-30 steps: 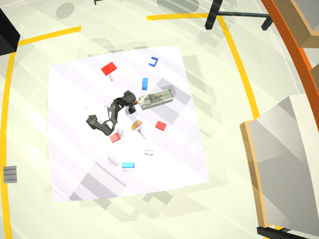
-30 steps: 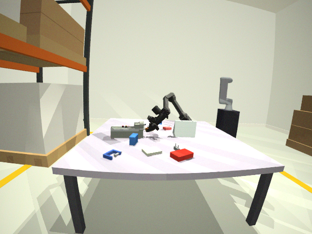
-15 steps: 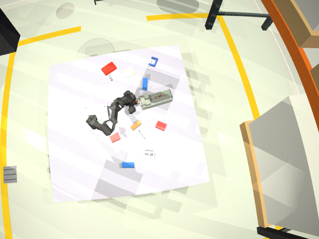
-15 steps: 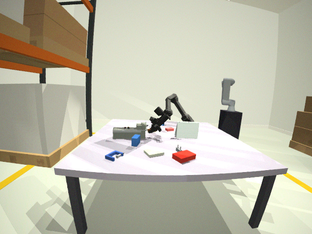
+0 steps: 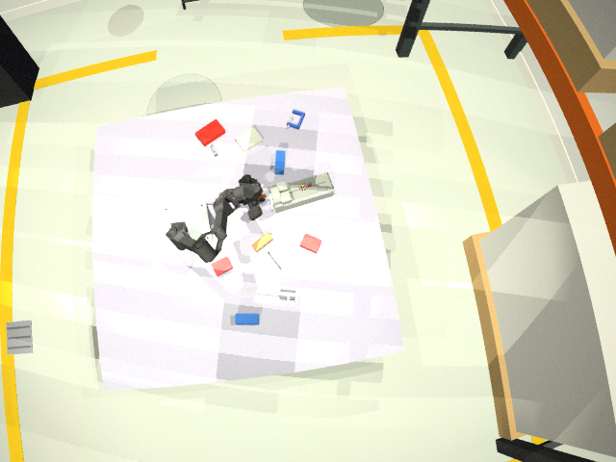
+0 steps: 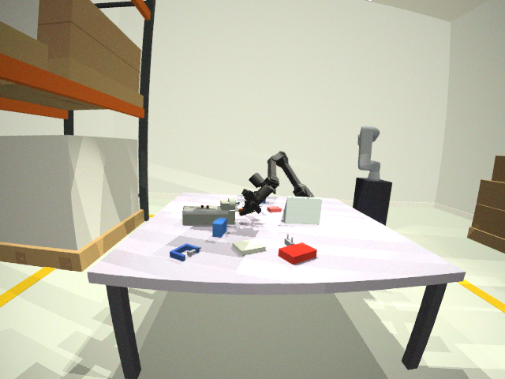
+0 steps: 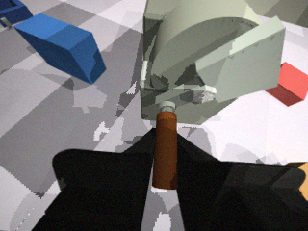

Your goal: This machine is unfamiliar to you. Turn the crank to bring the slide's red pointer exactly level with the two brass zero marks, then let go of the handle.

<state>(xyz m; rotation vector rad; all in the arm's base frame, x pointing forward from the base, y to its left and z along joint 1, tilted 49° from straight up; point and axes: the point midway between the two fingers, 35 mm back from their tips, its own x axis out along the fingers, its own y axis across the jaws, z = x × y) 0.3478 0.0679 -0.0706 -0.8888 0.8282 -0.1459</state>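
Right now my gripper tip is 4 cm below the crank and 1 cm to the left of it. The rest, counted from my gripper tip: red pointer (19 cm ahead, 4 cm above, 2 cm to the left); orange-brown crank handle (3 cm above, 2 cm behind); brown block (18 cm to the right, 3 cm below, 2 cm behind).
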